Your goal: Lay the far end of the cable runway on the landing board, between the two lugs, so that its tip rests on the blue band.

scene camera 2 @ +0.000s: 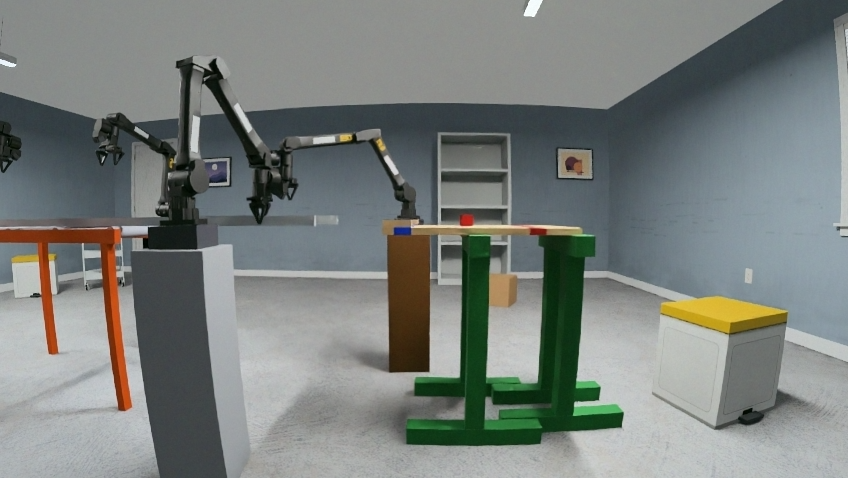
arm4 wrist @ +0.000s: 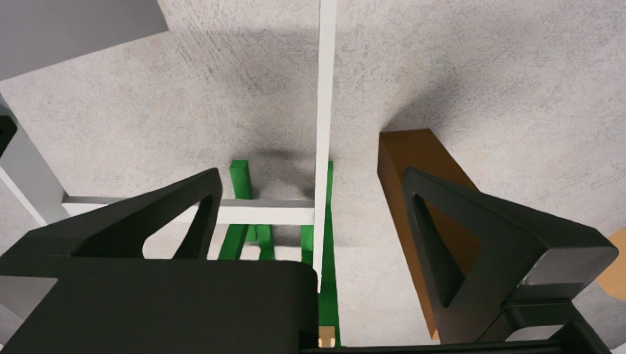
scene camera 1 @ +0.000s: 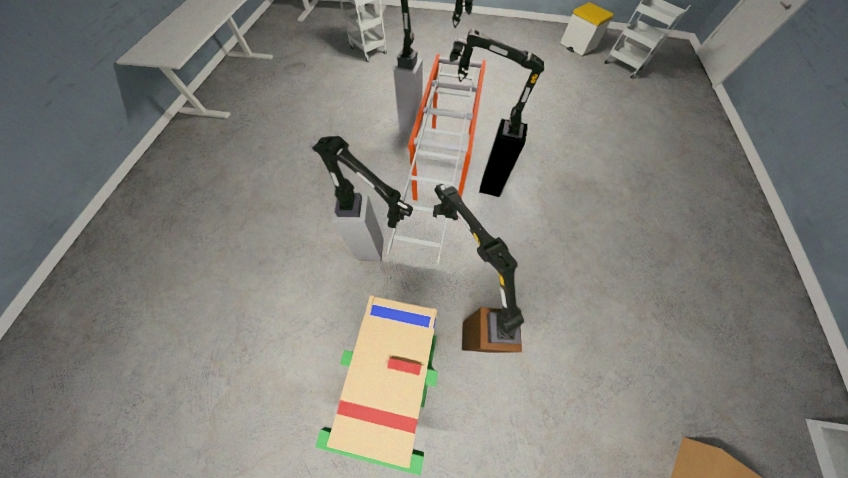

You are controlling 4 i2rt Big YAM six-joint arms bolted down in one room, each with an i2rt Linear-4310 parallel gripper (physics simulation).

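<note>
The cable runway (arm4 wrist: 326,75) (scene camera 1: 417,241) (scene camera 2: 290,220) is a pale ladder shape, with its far end in the air short of the landing board (scene camera 1: 380,385) (scene camera 2: 492,229). The blue band (scene camera 1: 400,315) (scene camera 2: 402,230) crosses the board's near edge to the runway. The lugs are too small to tell clearly. In the wrist view arm4's gripper (arm4 wrist: 314,172) is open, with one rail running between its fingers. In scene camera 1 the front left gripper (scene camera 1: 393,220) is by the left rail and the front right gripper (scene camera 1: 444,212) by the right rail; their finger states are unclear.
Orange trestles (scene camera 1: 472,130) (scene camera 2: 112,320) stand under the runway's back part, green trestles (scene camera 1: 323,439) (scene camera 2: 476,332) under the board. A red block (scene camera 1: 404,365) (scene camera 2: 466,219) lies on the board. A brown pedestal (arm4 wrist: 405,150) (scene camera 1: 475,332) (scene camera 2: 408,302) stands beside the gap. Two more arms stand farther back.
</note>
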